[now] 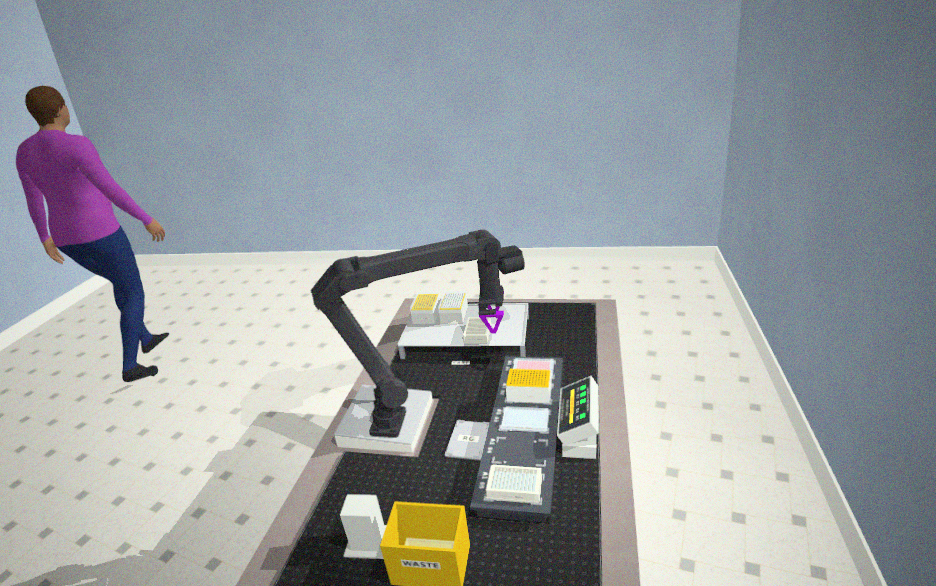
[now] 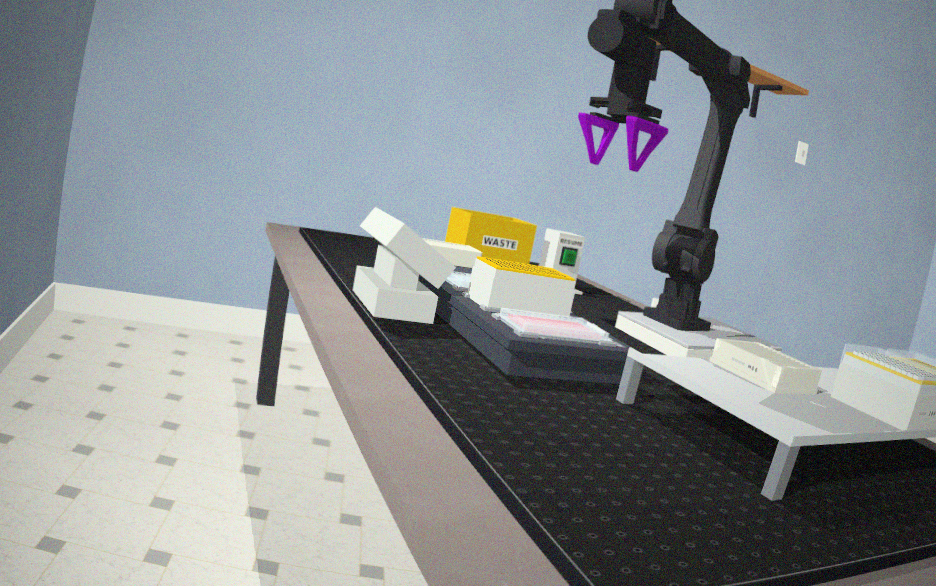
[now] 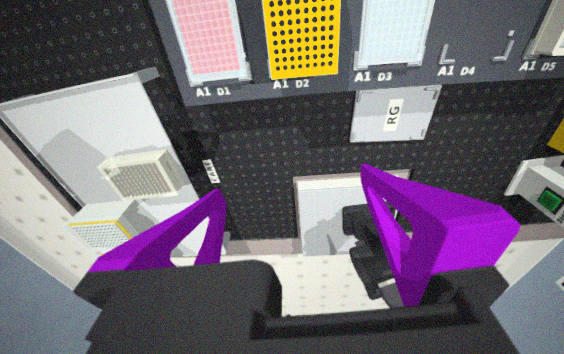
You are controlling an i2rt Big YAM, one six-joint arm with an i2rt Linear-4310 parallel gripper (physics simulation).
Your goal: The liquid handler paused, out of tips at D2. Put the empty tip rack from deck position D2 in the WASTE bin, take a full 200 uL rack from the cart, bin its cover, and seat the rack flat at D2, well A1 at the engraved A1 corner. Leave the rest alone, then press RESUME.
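Places are measured from the arm's base along level axes (x left, y back, z up), in metres.
Pixels of known places: gripper, fingertip midpoint: [image 1: 494, 324] [image 2: 613, 167] [image 3: 288, 184]; arm's base, origin of the base link: [image 1: 388, 422] [image 2: 676, 322] [image 3: 366, 216].
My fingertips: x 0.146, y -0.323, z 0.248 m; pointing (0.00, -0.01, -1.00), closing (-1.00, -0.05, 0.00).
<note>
Ahead of a thing's pixels: the offset from my fingertips to its top centre. "*": to the spot under its first point. Level surfaces: height alone.
The tip rack @(dx -0.030, dy -0.094, dz -0.170 m) [image 1: 529, 385] [image 2: 522, 287] [image 3: 304, 37] with a yellow top and dark, empty-looking holes sits at D2 on the dark deck @(dz -0.230 m) [image 1: 519, 507] [image 3: 320, 90]. My gripper [image 2: 614, 167] [image 3: 288, 184] is open and empty, high above the table between the cart and the deck. On the cart @(dx +0.367, dy +0.149, dz -0.212 m) [image 1: 414, 336] [image 2: 697, 378] [image 3: 65, 125] stand a yellow-topped rack @(dx +0.438, dy +0.310, dz -0.147 m) [image 1: 424, 309], a rack with pale tips under a clear cover @(dx +0.436, dy +0.202, dz -0.147 m) [image 1: 452, 308] [image 2: 887, 383] [image 3: 100, 235], and a low cream rack @(dx +0.298, dy +0.097, dz -0.186 m) [image 1: 476, 330] [image 2: 763, 365] [image 3: 142, 175]. The WASTE bin @(dx -0.591, dy +0.117, dz -0.143 m) [image 1: 424, 545] [image 2: 490, 234] is yellow. The green RESUME button @(dx -0.510, dy +0.280, dz -0.183 m) [image 2: 569, 256] [image 3: 550, 199] is on a white box.
A pink plate @(dx +0.094, dy -0.103, dz -0.216 m) [image 1: 533, 364] [image 2: 552, 326] [image 3: 207, 37] is at D1, a pale plate @(dx -0.153, dy -0.084, dz -0.216 m) [image 1: 524, 418] [image 3: 396, 32] at D3, and a cream rack @(dx -0.401, dy -0.066, dz -0.199 m) [image 1: 513, 483] at D5. D4 shows bare corner brackets. The RG pad @(dx -0.185, dy +0.079, dz -0.264 m) [image 1: 466, 438] [image 3: 395, 114] and the tilted status display @(* dx -0.196, dy -0.231, dz -0.157 m) [image 1: 578, 410] flank the deck. A person [image 1: 79, 186] stands left.
</note>
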